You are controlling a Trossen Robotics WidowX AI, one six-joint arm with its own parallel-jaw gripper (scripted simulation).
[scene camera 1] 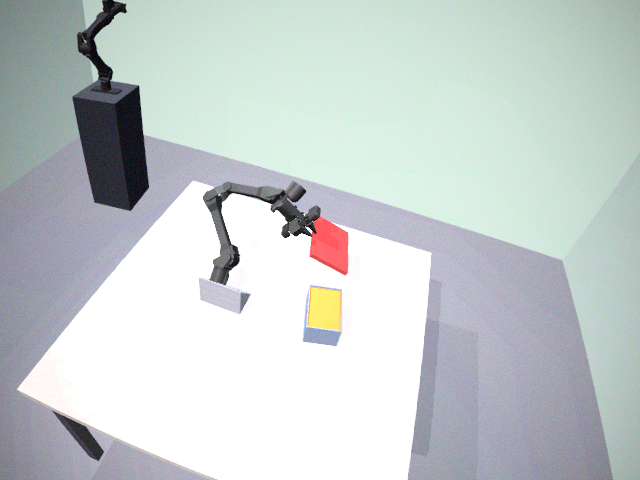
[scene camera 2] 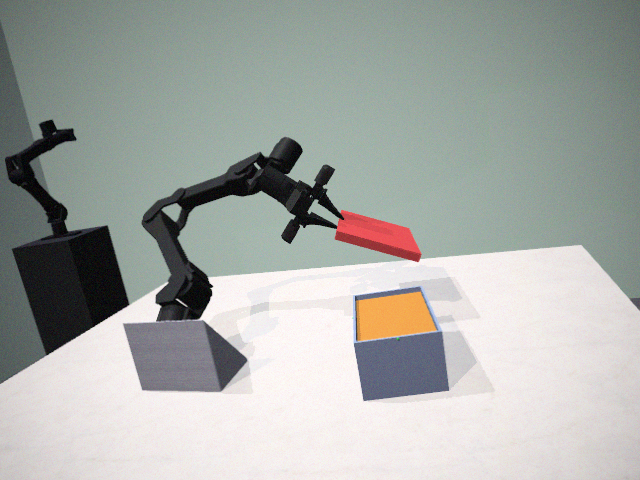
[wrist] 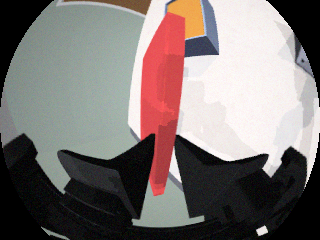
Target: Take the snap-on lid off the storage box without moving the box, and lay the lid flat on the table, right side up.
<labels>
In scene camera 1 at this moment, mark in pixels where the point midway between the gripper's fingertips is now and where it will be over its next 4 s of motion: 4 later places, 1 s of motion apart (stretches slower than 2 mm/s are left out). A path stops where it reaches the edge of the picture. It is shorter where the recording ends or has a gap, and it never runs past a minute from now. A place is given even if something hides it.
The gripper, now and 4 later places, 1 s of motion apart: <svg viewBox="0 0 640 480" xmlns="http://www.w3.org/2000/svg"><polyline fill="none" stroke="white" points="314,234 313,239 312,243 311,246 310,250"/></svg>
</labels>
